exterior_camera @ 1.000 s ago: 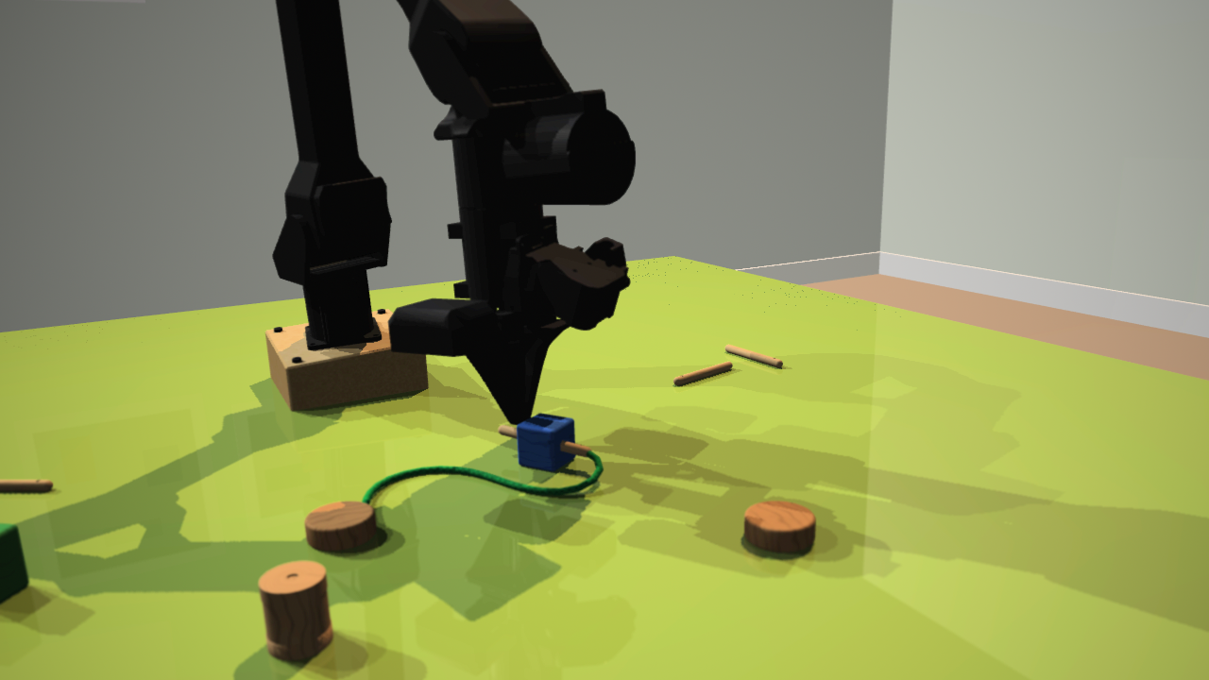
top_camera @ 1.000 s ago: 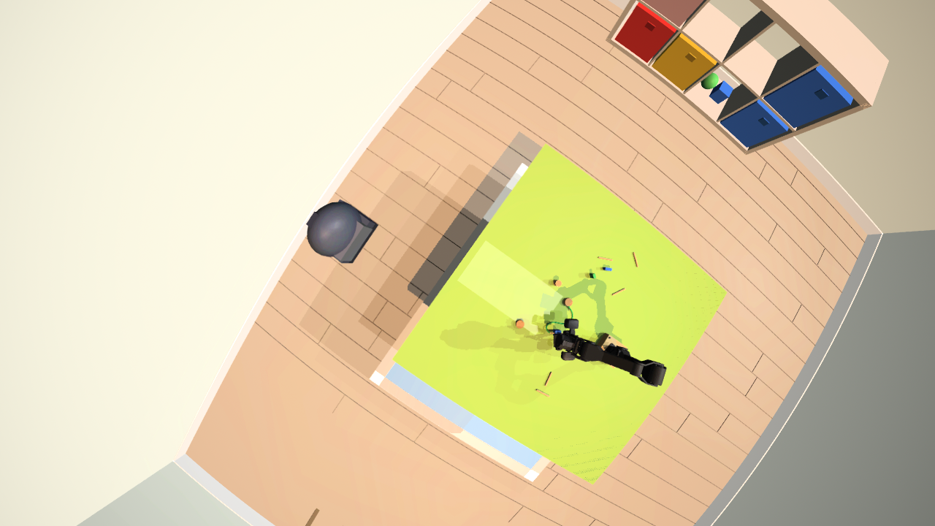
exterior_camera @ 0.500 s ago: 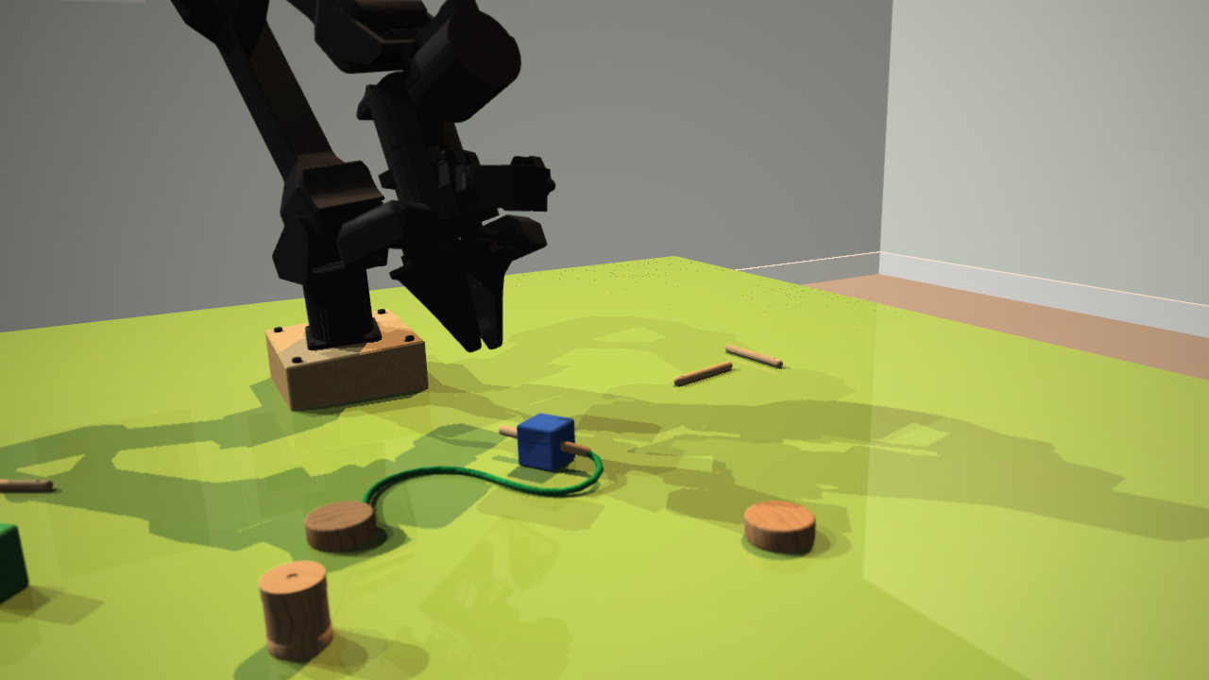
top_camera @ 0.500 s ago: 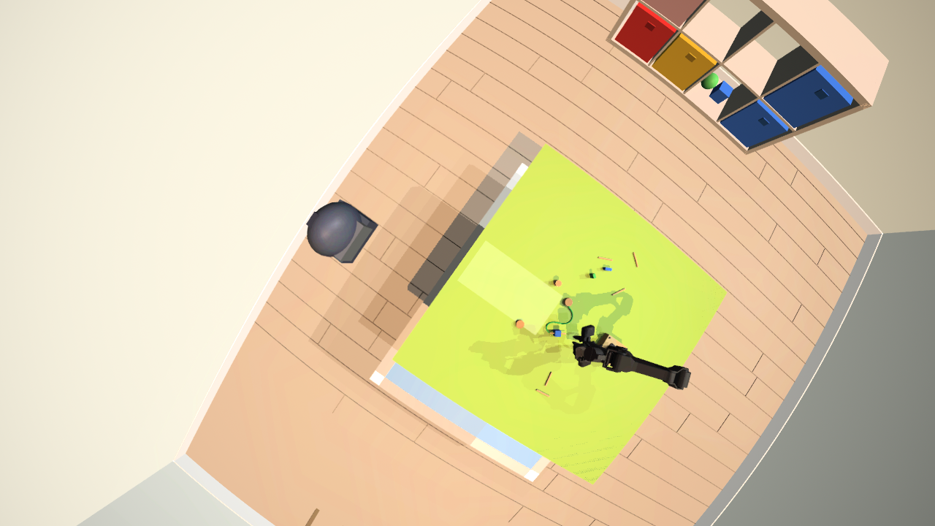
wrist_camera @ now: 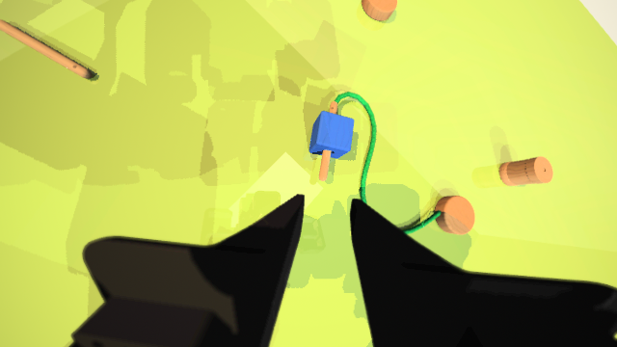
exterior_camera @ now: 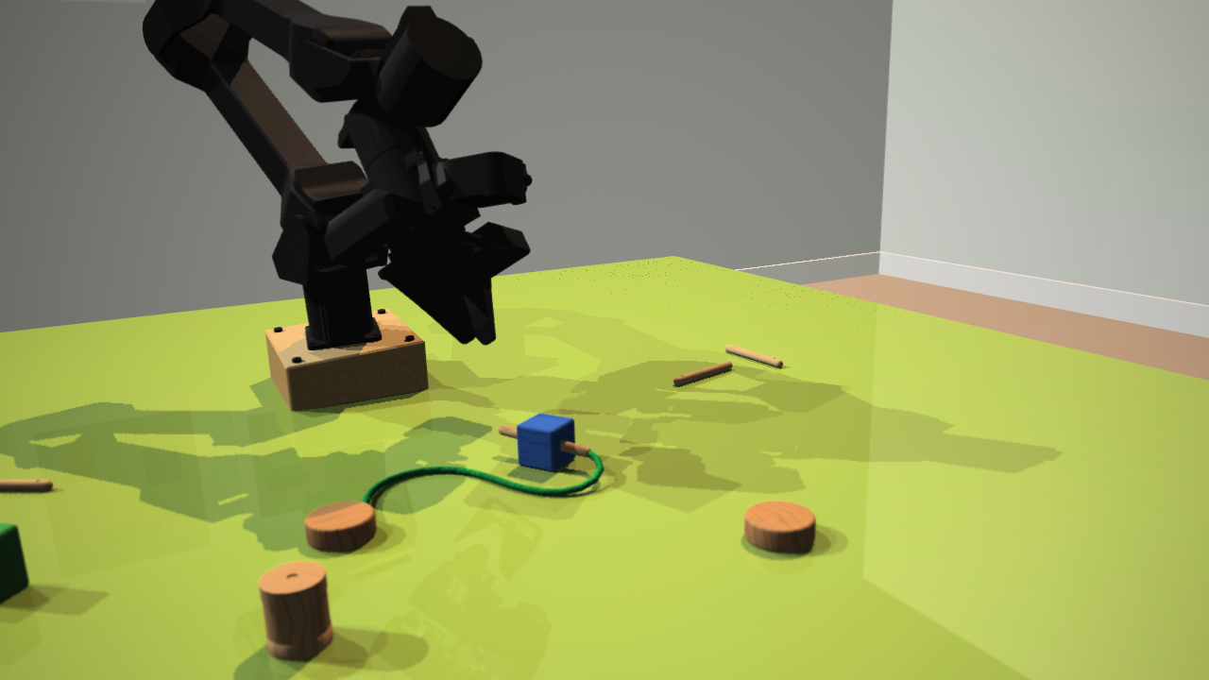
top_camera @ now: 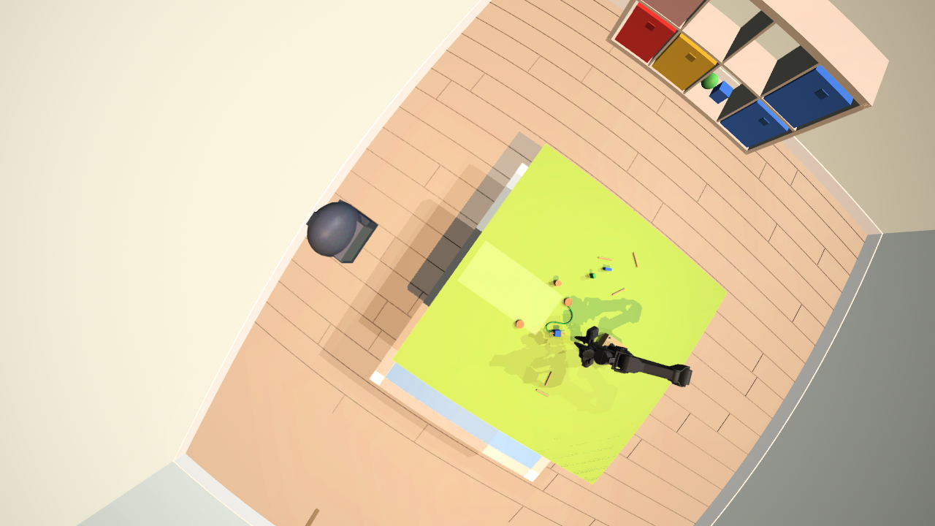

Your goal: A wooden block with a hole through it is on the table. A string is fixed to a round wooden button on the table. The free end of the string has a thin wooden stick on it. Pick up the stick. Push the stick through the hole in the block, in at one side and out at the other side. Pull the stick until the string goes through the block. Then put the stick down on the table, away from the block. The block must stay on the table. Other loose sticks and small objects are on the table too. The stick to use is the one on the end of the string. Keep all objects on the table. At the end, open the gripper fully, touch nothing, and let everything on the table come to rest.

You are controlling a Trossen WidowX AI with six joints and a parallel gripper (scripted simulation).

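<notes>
The blue block is 60 mm ahead of my gripper tip, 30 mm to the left of it and 60 mm below it. The rest, counted from my gripper tip: green block 120 mm ahead, 290 mm to the right, 60 mm below; then wooden cylinder 230 mm ahead, 140 mm to the right, 60 mm below.
</notes>
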